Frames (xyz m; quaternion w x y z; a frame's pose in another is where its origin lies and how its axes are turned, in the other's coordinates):
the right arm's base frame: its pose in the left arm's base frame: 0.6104 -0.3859 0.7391 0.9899 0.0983 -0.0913 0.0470
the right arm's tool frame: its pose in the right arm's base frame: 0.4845 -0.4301 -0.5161 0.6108 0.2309 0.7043 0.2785
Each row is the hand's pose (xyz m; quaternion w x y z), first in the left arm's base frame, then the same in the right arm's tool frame.
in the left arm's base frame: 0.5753 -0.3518 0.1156 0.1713 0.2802 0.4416 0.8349
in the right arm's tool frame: 0.3901 0.2109 -0.5806 0.7784 -0.2094 0.2540 0.5345
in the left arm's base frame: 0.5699 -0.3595 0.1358 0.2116 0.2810 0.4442 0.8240
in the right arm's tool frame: 0.3722 0.2235 -0.5851 0.8014 -0.2103 0.2277 0.5116
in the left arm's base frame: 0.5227 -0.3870 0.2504 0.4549 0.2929 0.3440 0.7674
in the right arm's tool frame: 0.2850 0.3074 -0.6236 0.8732 -0.2630 -0.0055 0.4102
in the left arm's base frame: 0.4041 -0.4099 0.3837 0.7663 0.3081 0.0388 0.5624
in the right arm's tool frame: 0.1967 0.4238 -0.7285 0.8023 -0.3174 -0.4465 0.2372
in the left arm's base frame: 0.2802 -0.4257 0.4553 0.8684 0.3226 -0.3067 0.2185
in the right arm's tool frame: 0.1521 0.4970 -0.8441 0.5186 -0.2531 -0.8139 0.0677
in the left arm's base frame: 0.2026 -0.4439 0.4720 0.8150 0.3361 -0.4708 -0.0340
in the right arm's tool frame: 0.1347 0.5160 -0.9214 0.2857 -0.1393 -0.9478 -0.0249
